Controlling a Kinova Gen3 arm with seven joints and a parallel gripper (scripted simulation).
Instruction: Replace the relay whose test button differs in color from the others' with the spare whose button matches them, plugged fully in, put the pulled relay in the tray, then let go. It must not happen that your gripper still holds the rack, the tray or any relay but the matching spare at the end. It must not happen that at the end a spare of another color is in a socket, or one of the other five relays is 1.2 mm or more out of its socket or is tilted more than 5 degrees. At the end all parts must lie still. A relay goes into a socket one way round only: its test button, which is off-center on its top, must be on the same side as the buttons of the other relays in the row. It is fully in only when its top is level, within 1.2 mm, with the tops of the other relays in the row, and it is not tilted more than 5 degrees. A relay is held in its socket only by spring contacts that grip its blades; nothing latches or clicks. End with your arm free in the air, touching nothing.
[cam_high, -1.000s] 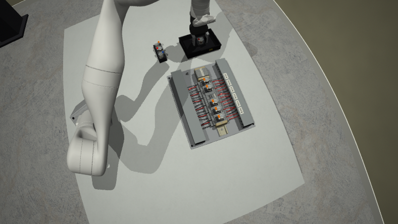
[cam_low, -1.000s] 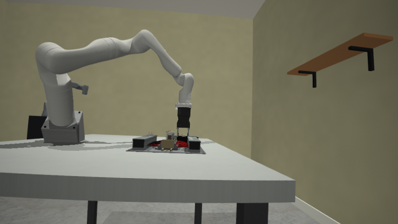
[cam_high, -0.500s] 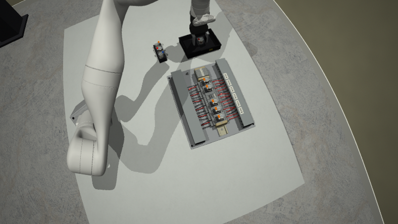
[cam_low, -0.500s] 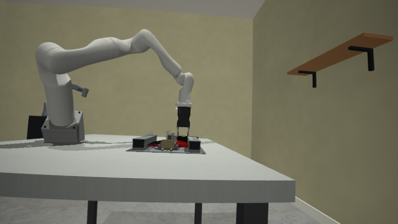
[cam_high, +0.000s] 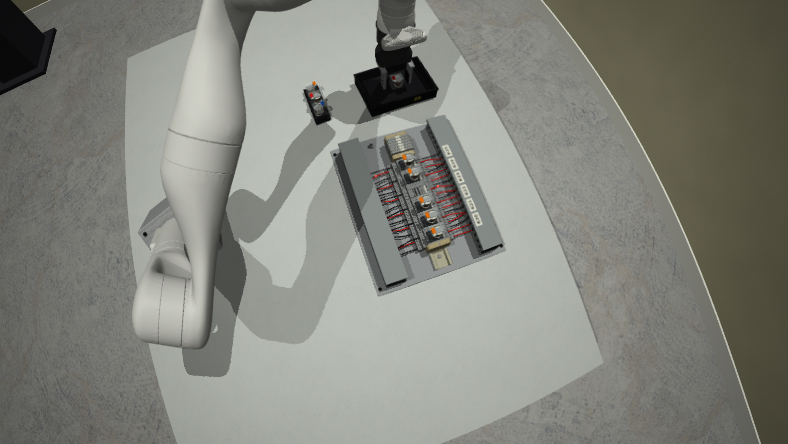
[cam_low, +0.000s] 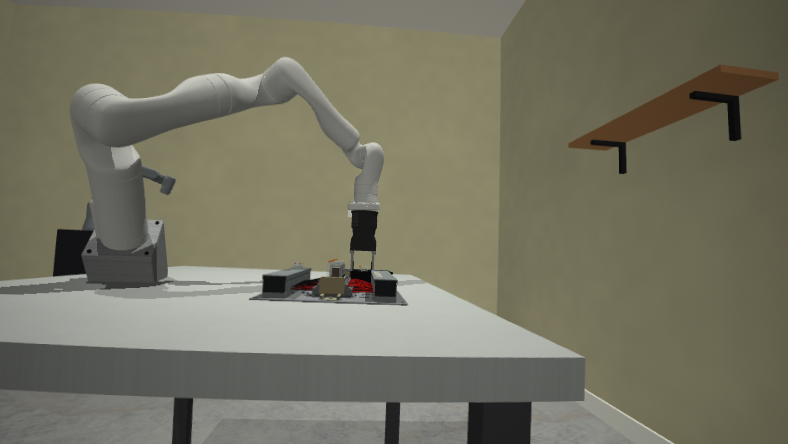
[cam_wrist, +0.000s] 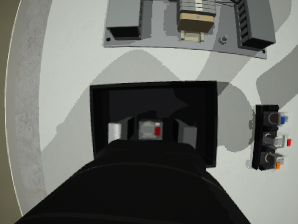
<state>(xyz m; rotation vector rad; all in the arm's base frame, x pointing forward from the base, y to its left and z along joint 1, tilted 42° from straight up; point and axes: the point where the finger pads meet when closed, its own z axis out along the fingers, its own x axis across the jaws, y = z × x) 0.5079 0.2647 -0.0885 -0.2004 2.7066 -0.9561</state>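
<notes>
My hand is 30 mm above the black tray.
</notes>
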